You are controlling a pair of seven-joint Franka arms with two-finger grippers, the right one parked.
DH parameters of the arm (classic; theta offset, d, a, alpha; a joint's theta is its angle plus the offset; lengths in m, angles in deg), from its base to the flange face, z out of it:
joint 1: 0 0.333 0 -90
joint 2: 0 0 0 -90
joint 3: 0 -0.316 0.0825 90
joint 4: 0 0 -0.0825 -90
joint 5: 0 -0.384 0 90
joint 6: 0 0 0.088 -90
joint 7: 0 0.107 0 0
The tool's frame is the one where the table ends.
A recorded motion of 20 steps. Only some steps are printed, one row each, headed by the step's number.
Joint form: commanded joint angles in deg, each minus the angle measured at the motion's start. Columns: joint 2, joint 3, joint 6, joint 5, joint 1, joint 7, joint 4.
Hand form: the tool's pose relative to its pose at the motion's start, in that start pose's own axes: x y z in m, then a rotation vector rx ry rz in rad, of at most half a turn. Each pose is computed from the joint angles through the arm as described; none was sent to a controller.
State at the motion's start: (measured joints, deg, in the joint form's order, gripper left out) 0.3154 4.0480 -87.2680 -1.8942 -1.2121 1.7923 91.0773
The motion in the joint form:
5: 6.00 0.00 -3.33 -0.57 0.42 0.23 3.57
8: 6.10 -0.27 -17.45 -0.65 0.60 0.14 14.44
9: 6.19 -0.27 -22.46 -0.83 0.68 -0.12 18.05
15: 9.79 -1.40 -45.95 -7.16 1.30 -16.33 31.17
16: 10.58 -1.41 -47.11 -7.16 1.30 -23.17 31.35
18: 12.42 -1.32 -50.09 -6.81 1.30 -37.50 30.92
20: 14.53 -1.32 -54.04 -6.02 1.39 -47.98 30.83
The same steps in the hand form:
5: 0.0323 -0.0050 0.0817 -0.0019 -0.1088 0.0034
8: 0.0387 -0.0059 0.1526 -0.0006 -0.0539 0.0025
9: 0.0384 -0.0055 0.1760 0.0020 -0.0311 0.0004
15: 0.0345 -0.0179 0.2811 0.0677 0.0942 -0.2290
16: 0.0361 -0.0174 0.2884 0.0592 0.1014 -0.3464
18: 0.0441 -0.0156 0.2982 0.0290 0.1332 -0.5951
20: 0.0513 -0.0152 0.3118 -0.0114 0.1628 -0.7844

